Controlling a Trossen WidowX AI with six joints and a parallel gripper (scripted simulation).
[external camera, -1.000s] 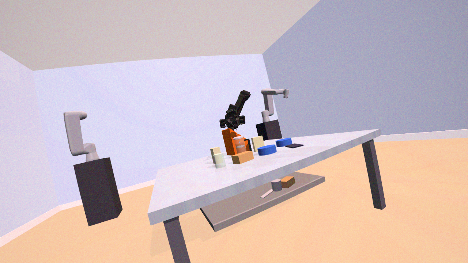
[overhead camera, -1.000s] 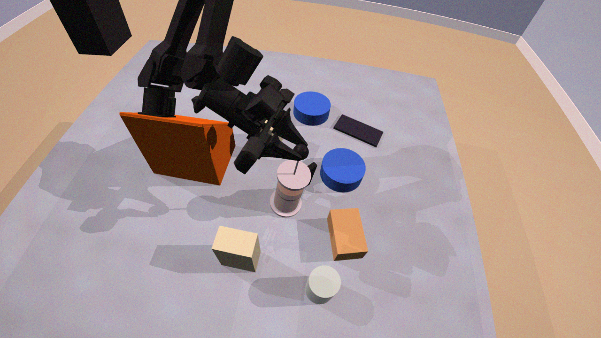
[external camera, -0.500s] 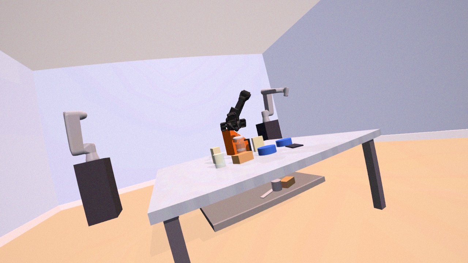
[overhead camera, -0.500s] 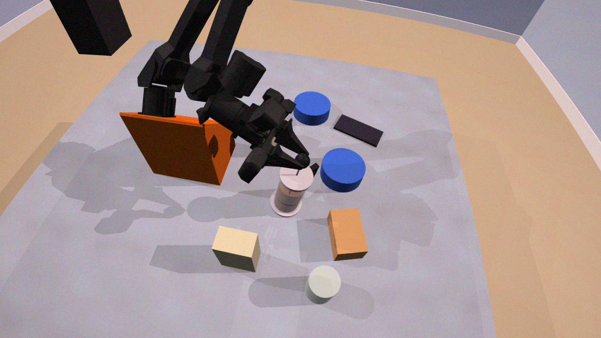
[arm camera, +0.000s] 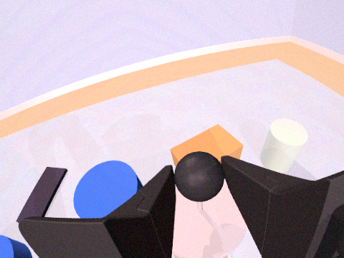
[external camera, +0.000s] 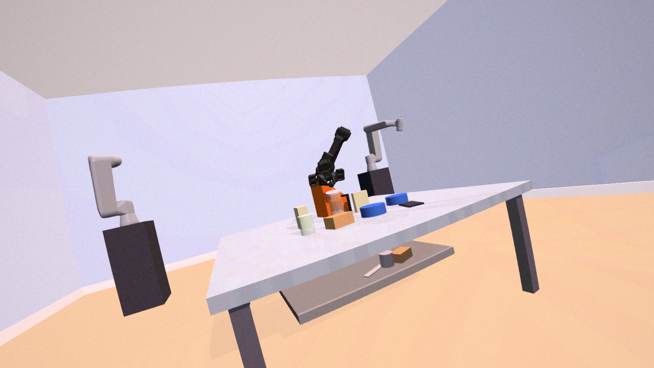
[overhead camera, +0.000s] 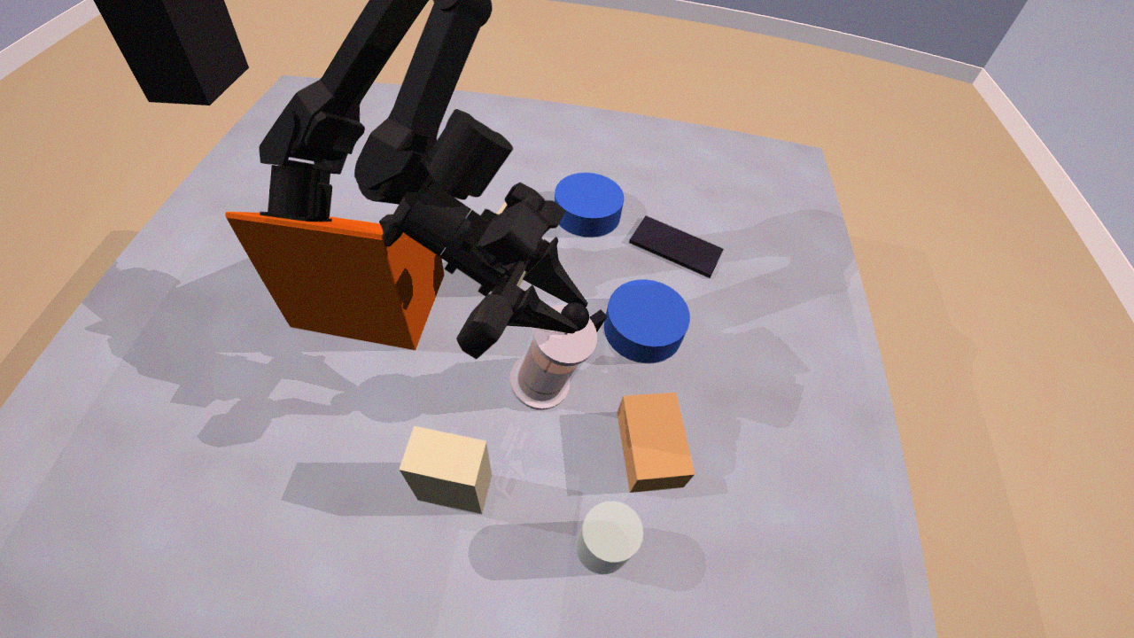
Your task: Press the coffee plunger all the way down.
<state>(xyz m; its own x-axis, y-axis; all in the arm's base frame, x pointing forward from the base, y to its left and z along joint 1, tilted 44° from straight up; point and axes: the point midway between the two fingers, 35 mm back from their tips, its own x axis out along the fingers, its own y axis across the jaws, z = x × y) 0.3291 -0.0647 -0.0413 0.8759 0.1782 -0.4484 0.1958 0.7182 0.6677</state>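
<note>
Now: gripper tip 1 cm past the coffee press, 2 cm to the right of it and 9 cm above it. From my gripper tip the other things lie so: pale cylinder (7 cm ahead, 19 cm to the right, 14 cm below); then dark flat slab (15 cm ahead, 32 cm to the left, 18 cm below).
</note>
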